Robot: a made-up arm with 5 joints.
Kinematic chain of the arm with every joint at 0, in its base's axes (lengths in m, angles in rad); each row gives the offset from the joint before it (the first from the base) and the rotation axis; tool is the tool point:
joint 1: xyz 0 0 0.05 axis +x
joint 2: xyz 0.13 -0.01 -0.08 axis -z
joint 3: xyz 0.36 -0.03 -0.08 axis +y
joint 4: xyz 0 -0.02 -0.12 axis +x
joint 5: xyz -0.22 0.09 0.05 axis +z
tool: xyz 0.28 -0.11 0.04
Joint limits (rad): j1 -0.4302..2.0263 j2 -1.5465..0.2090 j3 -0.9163..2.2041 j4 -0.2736..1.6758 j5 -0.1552..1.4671
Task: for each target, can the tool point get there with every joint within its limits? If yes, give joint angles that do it. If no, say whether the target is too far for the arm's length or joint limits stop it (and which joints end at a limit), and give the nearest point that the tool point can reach.
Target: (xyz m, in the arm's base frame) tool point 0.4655 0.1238 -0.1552
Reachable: yes | joints 0.3596 -0.4381 1.5169 0.7582 0.1566
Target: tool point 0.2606 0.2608 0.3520
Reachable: yes | joints 1.5203 -1.1210 1.3360 -0.0040 0.3185
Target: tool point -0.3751 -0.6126 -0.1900
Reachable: no: joint limits stop it (at a limit: joint 2, joint 3, joint 4, joint 5) | nearest point 0.2217 -0.2120 -0.0331 | short by 0.736 m
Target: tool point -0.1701 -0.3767 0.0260
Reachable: no: joint limits stop it (at a limit: joint 1, joint 2, joint 5) | nearest point 0.0067 -0.1546 0.2740 | short by 0.377 m
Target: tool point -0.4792 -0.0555 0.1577
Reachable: no: joint limits stop it (at a limit: joint 1, joint 2, joint 4, joint 5) | nearest point -0.1824 -0.0339 0.2896 | short by 0.325 m
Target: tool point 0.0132 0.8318 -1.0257
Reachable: no: too far | nearest point 0.1291 0.4407 -0.4137 | short by 0.736 m
